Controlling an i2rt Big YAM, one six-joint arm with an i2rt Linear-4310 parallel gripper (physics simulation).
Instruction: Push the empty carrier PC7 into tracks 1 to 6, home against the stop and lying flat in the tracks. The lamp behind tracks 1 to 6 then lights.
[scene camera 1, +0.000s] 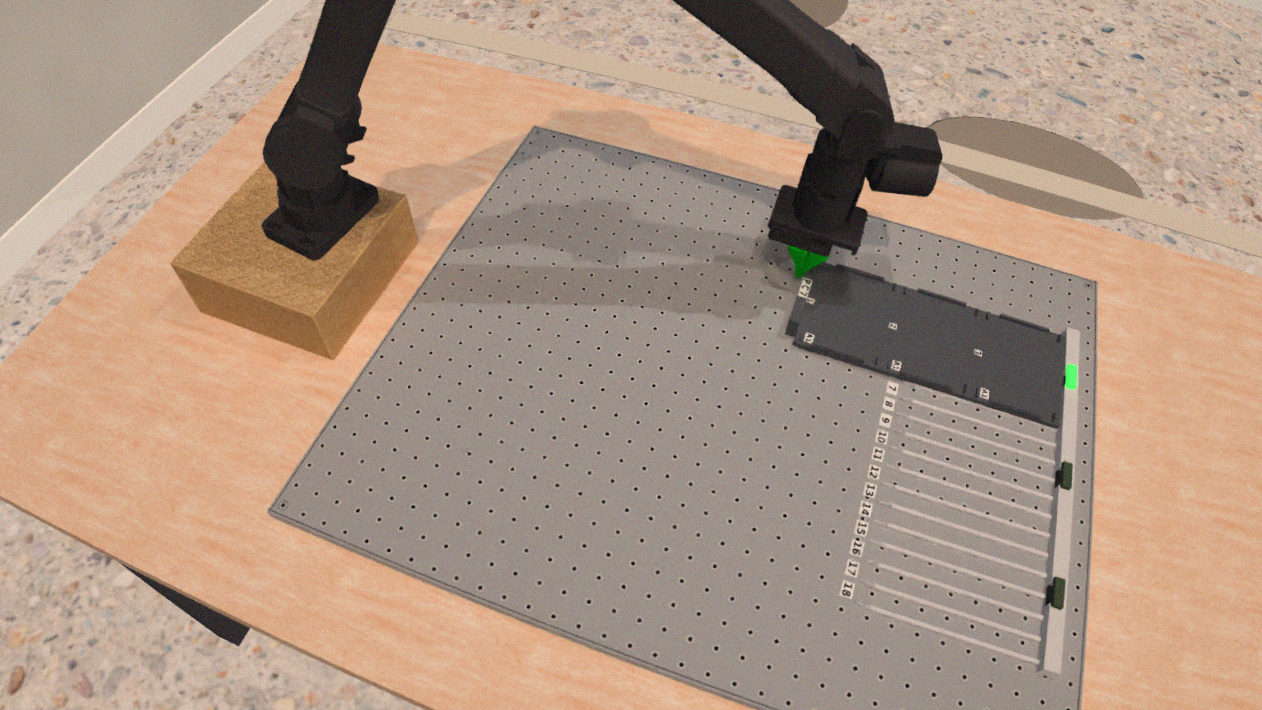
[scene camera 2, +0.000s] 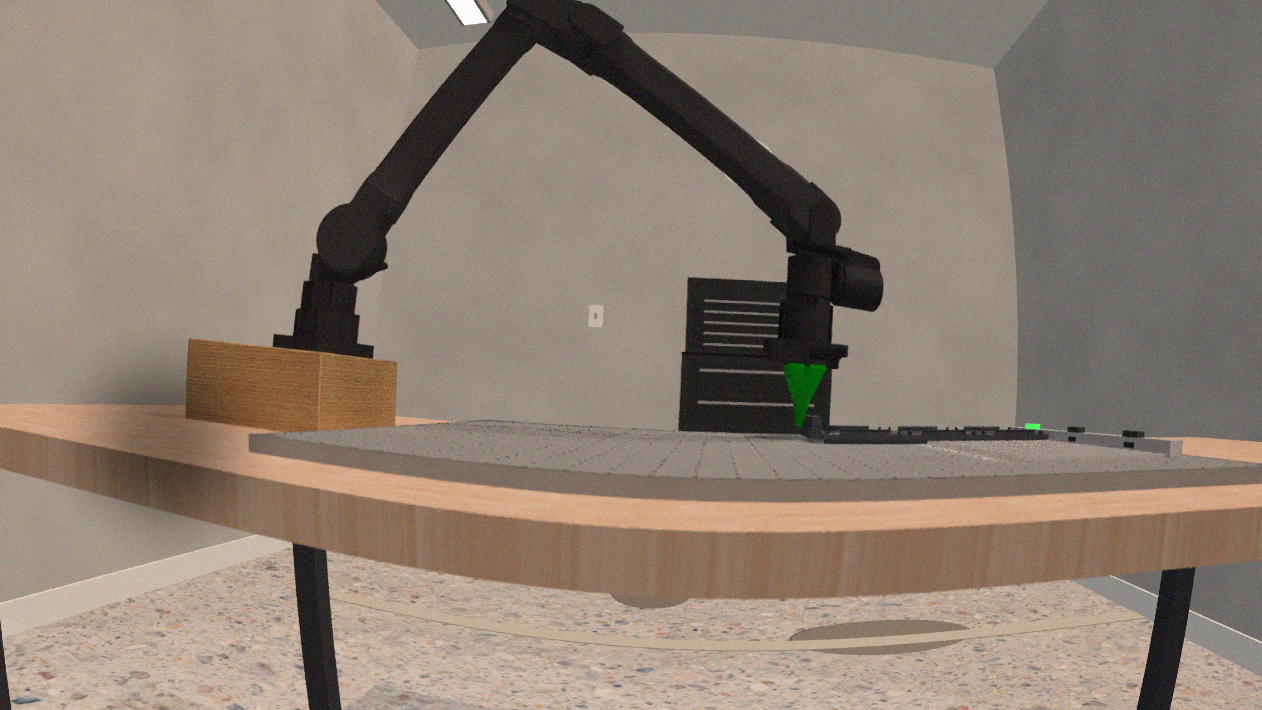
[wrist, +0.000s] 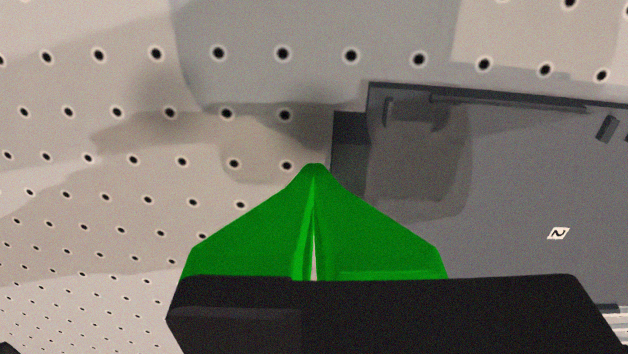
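Pixels of known places: gripper, fingertip midpoint: (scene camera 1: 799, 273) (scene camera 2: 798, 426) (wrist: 314, 176); arm's base, origin of the base link: (scene camera 1: 323, 216) (scene camera 2: 323, 353).
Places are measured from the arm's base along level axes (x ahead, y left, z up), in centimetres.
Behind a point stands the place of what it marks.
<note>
The dark carrier PC7 (scene camera 1: 935, 353) {x 70.2, y 20.6, z -6.1 cm} (scene camera 2: 882, 436) {x 62.1, y 14.9, z -6.3 cm} (wrist: 510, 175) {x 60.2, y 24.9, z -6.2 cm} lies over tracks 1 to 6, which it hides, and looks flat. Its far end meets the pale stop rail (scene camera 1: 1063, 529) {x 88.3, y 5.0, z -5.7 cm} (scene camera 2: 1169, 447) {x 89.4, y -9.8, z -6.3 cm} with no gap that I can see. The lamp (scene camera 1: 1070, 377) {x 85.4, y 24.2, z -5.1 cm} (scene camera 2: 1032, 426) {x 85.2, y 23.6, z -5.4 cm} behind tracks 1 to 6 is lit bright green. No parts show on the carrier. My gripper (scene camera 1: 800, 273) {x 51.9, y 23.7, z -5.6 cm} (scene camera 2: 799, 424) {x 51.9, y 23.7, z -5.6 cm} (wrist: 314, 176) {x 51.9, y 23.7, z -5.6 cm} is shut and empty, its green fingertips low at the carrier's raised near end wall (wrist: 349, 167) {x 53.0, y 25.3, z -4.3 cm}; whether they touch it I cannot tell.
Tracks 7 to 18 (scene camera 1: 970, 495) {x 78.7, y 5.3, z -7.2 cm} run beside the carrier on the perforated grey board (scene camera 1: 564, 441) {x 38.4, y -8.9, z -7.2 cm} (scene camera 2: 617, 454) {x 38.8, y -11.8, z -7.2 cm}. Two other lamps on the rail, a middle one (scene camera 1: 1065, 475) {x 87.1, y 11.0, z -5.1 cm} (scene camera 2: 1075, 430) {x 86.9, y 10.4, z -5.4 cm} and an end one (scene camera 1: 1056, 592) {x 88.7, y -2.4, z -5.1 cm} (scene camera 2: 1134, 433) {x 88.6, y -3.2, z -5.3 cm}, are dark. The arm's base stands on a wooden block (scene camera 1: 255, 282) {x 0.1, y -11.7, z 0.0 cm} (scene camera 2: 255, 384) {x 0.3, y -13.3, z -4.0 cm}.
</note>
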